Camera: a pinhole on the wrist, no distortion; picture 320 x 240 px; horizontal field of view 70.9 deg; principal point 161.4 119.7 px. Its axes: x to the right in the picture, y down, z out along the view. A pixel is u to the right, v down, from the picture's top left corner.
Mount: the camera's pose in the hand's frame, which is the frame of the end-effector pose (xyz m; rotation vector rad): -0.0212 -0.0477 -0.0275 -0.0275 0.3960 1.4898
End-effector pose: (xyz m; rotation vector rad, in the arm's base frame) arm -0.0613 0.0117 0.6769 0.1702 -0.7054 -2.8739
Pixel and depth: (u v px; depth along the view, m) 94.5 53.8 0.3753
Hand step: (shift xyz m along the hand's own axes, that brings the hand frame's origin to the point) 0.1724 -0.0682 0.3296
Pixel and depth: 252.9 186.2 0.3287
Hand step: -0.0328 0.1751 0.2651
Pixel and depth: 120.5 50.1 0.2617
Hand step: 0.1189 -0.0333 0.2123
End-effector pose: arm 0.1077 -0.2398 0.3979 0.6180 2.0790 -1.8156
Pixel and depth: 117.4 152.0 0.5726
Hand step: 0.0331 0.0004 0.5573
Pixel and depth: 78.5 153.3 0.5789
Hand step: 0.0275 -0.0951 0.5919
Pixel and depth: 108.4 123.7 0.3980
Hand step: 0.0647 -0.0343 0.3721
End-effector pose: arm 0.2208 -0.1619 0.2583 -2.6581 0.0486 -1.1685
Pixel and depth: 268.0 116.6 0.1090
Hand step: 0.0079 0.0301 0.0600
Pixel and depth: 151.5 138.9 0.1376
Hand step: 0.0002 -0.0168 0.1055
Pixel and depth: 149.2 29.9 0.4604
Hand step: 0.2671 0.0303 0.3690
